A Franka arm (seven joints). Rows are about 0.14 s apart.
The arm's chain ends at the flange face. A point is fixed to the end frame.
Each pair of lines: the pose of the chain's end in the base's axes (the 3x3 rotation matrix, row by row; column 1 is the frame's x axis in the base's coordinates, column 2 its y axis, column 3 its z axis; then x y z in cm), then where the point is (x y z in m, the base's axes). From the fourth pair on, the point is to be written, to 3 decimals.
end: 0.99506, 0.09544, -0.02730; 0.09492, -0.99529, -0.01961; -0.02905, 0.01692, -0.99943; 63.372, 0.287, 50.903
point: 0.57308 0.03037 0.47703
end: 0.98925, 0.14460, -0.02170; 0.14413, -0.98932, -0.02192; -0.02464, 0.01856, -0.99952; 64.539, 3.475, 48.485
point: 0.58361 0.05918 0.45254
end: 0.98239, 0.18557, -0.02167; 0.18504, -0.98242, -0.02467; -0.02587, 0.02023, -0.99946; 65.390, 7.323, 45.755
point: 0.59113 0.09501 0.42526
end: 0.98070, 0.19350, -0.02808; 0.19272, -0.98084, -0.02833; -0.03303, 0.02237, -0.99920; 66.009, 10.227, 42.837
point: 0.597 0.123 0.396
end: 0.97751, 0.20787, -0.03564; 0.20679, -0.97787, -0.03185; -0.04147, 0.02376, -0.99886; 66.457, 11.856, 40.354
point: 0.601 0.139 0.372
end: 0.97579, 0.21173, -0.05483; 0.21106, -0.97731, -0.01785; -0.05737, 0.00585, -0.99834; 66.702, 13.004, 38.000
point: 0.603 0.150 0.350
